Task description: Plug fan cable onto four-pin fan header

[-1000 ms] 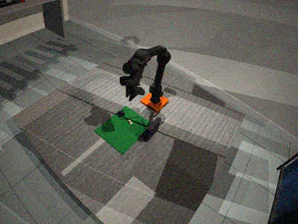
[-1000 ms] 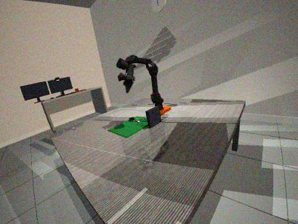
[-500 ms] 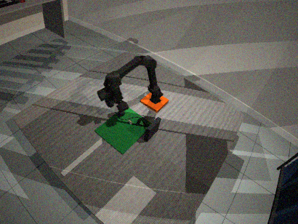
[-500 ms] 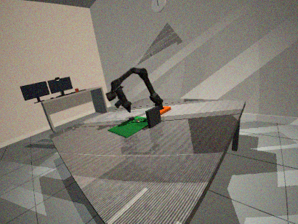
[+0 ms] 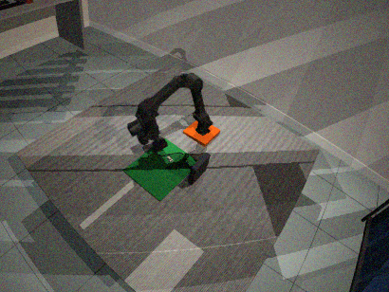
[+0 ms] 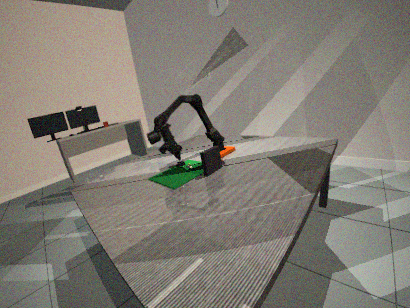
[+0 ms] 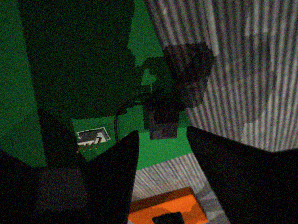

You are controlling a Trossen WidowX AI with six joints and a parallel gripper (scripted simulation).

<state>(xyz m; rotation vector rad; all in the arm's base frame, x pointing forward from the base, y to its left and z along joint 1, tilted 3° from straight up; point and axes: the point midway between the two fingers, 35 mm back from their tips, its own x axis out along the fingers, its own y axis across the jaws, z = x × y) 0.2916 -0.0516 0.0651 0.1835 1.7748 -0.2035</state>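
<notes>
Now: gripper tip 10 mm past the dark plug and 30 mm above it. The rest, counted from my gripper tip: pale four-pin header 10 mm behind, 90 mm to the left, 40 mm below; green board 50 mm ahead, 100 mm to the left, 60 mm below; dark fan 50 mm behind, 240 mm to the left, 20 mm above.
</notes>
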